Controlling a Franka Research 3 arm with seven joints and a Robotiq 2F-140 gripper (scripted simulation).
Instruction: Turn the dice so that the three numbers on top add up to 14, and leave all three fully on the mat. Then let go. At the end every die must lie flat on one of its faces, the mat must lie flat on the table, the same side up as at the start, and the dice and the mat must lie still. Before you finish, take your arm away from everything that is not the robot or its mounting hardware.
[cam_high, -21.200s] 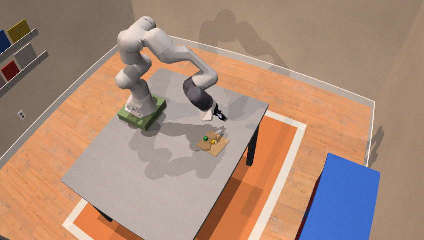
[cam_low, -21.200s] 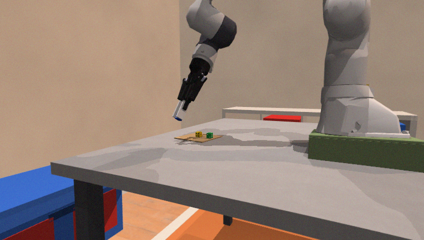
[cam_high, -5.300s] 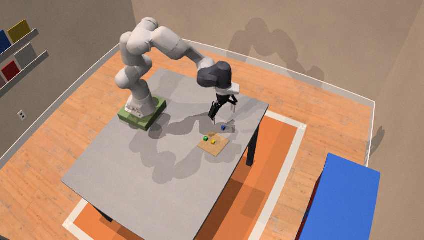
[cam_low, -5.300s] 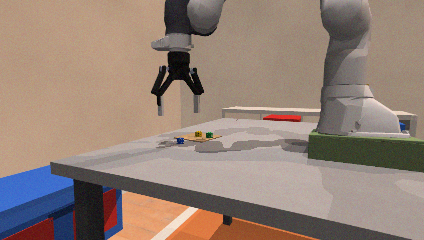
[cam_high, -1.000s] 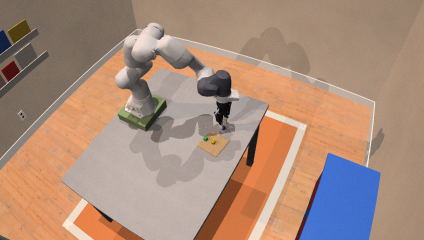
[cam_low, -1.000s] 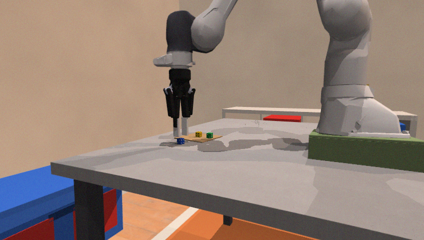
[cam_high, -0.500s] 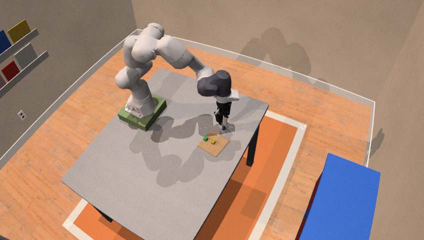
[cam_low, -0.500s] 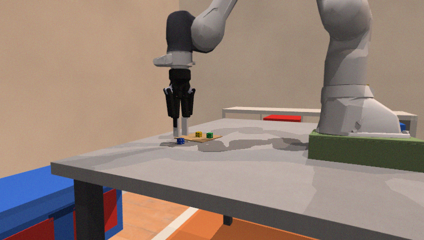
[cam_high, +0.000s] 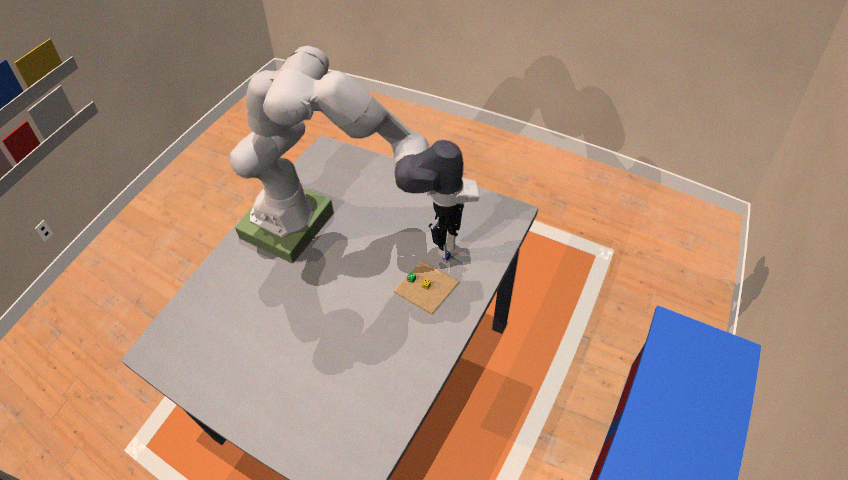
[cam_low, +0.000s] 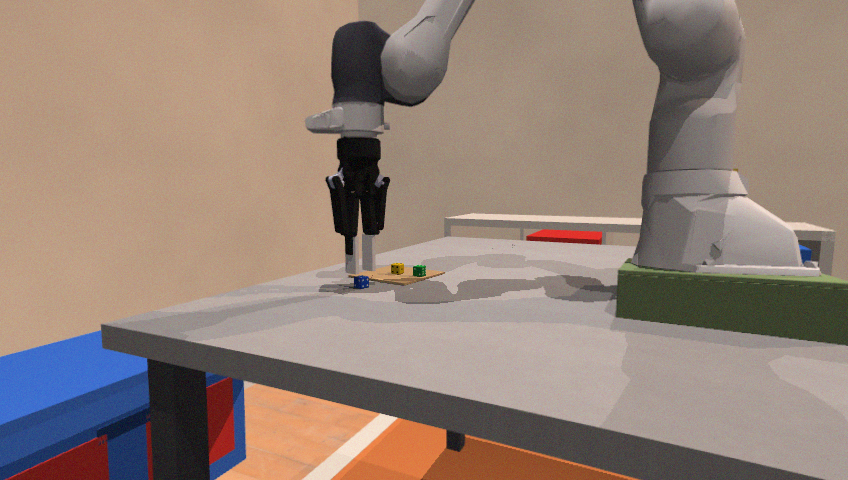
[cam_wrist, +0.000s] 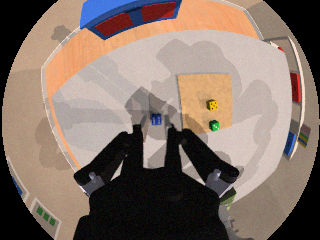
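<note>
The blue die lies 5 cm below my hand. Round my hand: tan mat: 13 cm to the right, 6 cm below, 3 cm behind; then yellow die: 13 cm to the right, 5 cm below, 3 cm behind; then green die: 12 cm to the right, 8 cm behind, 5 cm below.
</note>
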